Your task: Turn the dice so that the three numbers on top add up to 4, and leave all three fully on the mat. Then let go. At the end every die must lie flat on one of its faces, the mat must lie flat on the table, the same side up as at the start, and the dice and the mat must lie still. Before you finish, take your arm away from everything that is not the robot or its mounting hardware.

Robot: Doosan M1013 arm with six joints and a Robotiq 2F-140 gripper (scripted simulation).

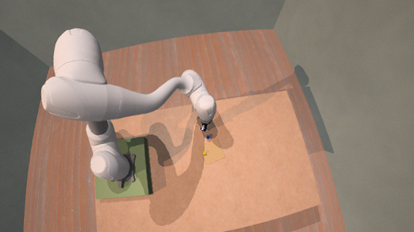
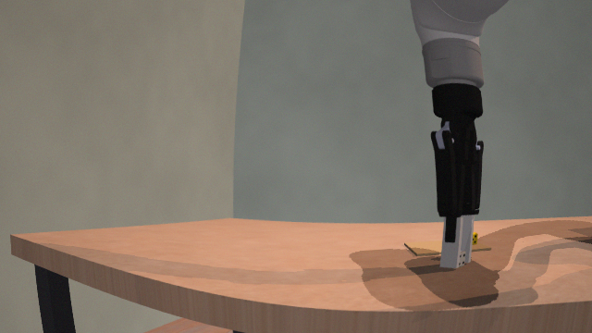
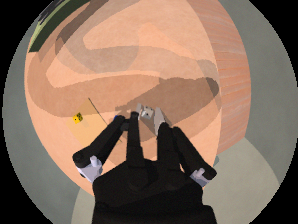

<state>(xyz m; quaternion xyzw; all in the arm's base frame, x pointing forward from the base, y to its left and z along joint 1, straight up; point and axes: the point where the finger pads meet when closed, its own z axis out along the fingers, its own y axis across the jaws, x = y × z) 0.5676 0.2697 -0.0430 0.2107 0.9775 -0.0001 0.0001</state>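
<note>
Right now the white die is 2 cm below my hand. The rest, counted from my hand: yellow die (18 cm to the right, 2 cm below, 2 cm behind); tan mat (17 cm to the right, 3 cm below, 3 cm ahead); blue die (7 cm to the right, 2 cm below, 1 cm ahead).
</note>
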